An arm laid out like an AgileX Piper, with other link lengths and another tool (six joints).
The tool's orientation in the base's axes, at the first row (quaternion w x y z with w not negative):
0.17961 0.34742 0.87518 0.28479
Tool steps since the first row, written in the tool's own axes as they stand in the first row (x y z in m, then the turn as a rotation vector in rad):
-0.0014 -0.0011 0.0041 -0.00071 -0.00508 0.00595
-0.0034 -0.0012 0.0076 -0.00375 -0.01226 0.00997
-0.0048 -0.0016 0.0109 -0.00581 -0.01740 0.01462
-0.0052 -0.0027 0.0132 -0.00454 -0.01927 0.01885
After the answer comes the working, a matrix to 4 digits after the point.
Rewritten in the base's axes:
0.0025 -0.0001 -0.0037 0.00097 -0.00131 -0.00768
0.0056 -0.0003 -0.0062 0.00151 -0.00625 -0.01491
0.0081 -0.0003 -0.0089 0.00272 -0.00904 -0.02147
0.0090 -0.0004 -0.0113 0.00306 -0.00767 -0.02606

The tool's axes in the first row as the columns of a matrix, in the base's axes (rounded; the answer above uses it unrounded):
-0.6941 0.5058 0.5123
0.7104 0.5964 0.3737
-0.1165 0.6233 -0.7733

